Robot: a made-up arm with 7 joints. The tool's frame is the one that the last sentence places. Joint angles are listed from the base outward.
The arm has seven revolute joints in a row. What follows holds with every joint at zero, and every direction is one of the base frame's.
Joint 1 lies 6.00 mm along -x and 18.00 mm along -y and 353.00 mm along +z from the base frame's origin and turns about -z.
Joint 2 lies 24.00 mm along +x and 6.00 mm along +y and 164.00 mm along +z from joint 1 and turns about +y.
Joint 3 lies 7.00 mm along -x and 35.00 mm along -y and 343.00 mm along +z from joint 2 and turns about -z.
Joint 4 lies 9.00 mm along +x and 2.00 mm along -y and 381.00 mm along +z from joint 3 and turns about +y.
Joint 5 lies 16.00 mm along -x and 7.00 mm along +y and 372.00 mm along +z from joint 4 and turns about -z.
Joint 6 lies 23.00 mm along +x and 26.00 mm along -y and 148.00 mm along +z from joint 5 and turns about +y.
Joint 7 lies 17.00 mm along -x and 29.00 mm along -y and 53.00 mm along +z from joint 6 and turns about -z.
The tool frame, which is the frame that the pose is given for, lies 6.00 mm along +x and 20.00 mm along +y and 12.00 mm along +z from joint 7; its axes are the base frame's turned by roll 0.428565, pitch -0.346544 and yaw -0.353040 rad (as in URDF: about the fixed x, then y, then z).
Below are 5 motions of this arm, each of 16 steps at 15 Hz.
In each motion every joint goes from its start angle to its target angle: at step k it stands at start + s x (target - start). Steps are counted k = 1, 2, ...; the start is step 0. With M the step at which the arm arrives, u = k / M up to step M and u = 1 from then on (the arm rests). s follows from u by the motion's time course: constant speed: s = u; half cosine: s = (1 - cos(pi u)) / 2; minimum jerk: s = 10 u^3 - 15 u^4 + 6 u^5.
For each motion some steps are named. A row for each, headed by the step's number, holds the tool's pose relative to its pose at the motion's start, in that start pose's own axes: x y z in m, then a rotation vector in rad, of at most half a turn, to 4 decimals.
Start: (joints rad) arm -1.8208 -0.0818 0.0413 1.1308 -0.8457 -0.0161 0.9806
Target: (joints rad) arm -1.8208 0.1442 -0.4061 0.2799 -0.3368 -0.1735 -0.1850
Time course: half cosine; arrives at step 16
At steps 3, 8, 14, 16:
3: -0.0269 0.0135 0.0203 0.0304 -0.0325 0.0888
8: -0.1584 0.0406 0.0954 0.1635 -0.1722 0.5802
14: -0.2652 -0.0167 0.1401 0.2817 -0.3017 1.1912
16: -0.2705 -0.0253 0.1423 0.2902 -0.3124 1.2428

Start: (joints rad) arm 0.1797 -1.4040 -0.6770 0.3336 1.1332 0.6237 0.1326
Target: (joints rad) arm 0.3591 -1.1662 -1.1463 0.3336 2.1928 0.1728 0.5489
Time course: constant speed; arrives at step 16
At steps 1, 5, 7, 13, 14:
1: -0.0071 0.0200 0.0016 -0.0059 -0.0500 -0.0571
5: -0.0351 0.0997 0.0041 -0.0284 -0.2562 -0.2823
7: -0.0488 0.1394 0.0029 -0.0384 -0.3625 -0.3931
13: -0.0867 0.2577 -0.0107 -0.0596 -0.6914 -0.7174
14: -0.0925 0.2772 -0.0144 -0.0615 -0.7474 -0.7702

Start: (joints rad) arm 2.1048 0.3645 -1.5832 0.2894 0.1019 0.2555 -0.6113
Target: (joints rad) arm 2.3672 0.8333 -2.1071 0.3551 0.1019 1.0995 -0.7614
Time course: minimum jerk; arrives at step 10
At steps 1, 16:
1: -0.0009 -0.0042 0.0021 0.0056 0.0074 0.0007
16: -0.2144 -0.4611 0.0796 0.4178 0.7990 0.2502

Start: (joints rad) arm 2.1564 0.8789 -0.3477 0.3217 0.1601 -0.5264 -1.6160
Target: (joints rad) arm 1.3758 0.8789 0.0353 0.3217 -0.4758 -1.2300 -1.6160
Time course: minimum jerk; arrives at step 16
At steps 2, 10, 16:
2: 0.0113 -0.0007 -0.0047 -0.0052 0.0069 0.0137
10: 0.4403 0.0298 -0.3163 -0.1411 0.1942 0.6554
16: 0.5575 0.0720 -0.4813 -0.1392 0.2012 0.9069

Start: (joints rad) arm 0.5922 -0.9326 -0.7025 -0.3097 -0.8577 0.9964 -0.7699
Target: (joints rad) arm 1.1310 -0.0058 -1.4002 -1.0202 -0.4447 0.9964 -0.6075
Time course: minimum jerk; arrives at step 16
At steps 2, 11, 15, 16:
2: -0.0010 -0.0132 0.0077 0.0052 -0.0034 0.0021
11: -0.2026 -0.7468 -0.0389 0.4384 -0.5231 0.0069
15: -0.2714 -0.8617 -0.1762 0.5675 -0.7183 -0.0477
16: -0.2722 -0.8629 -0.1782 0.5691 -0.7209 -0.0485

